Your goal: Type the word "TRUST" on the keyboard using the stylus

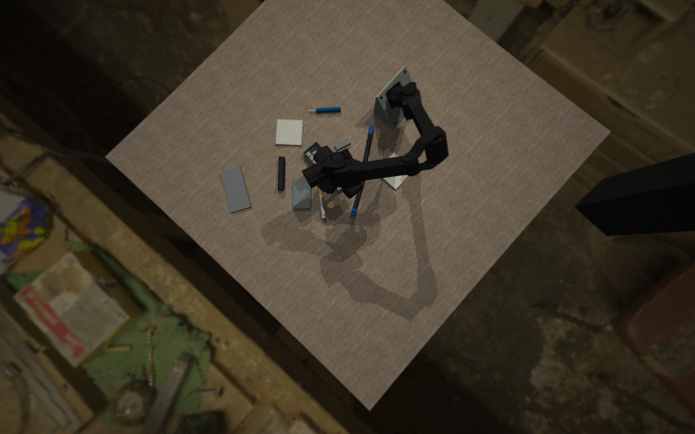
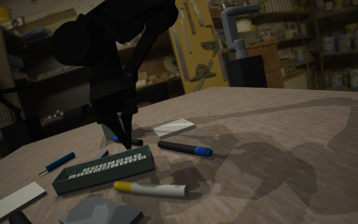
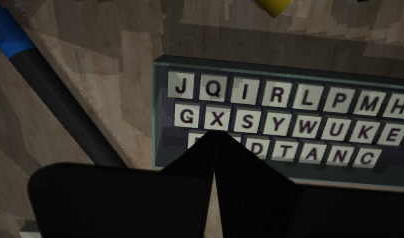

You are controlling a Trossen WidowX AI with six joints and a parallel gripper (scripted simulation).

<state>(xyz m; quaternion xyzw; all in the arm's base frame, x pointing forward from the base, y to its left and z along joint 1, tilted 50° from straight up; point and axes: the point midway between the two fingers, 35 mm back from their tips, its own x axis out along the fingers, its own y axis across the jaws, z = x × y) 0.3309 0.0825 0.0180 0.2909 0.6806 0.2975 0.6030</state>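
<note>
Now: the blue stylus 130 mm behind my gripper tip, 240 mm to the right of it and 30 mm below it. The rest, counted from my gripper tip: yellow-capped marker 90 mm ahead, 10 mm to the left, 30 mm below.
</note>
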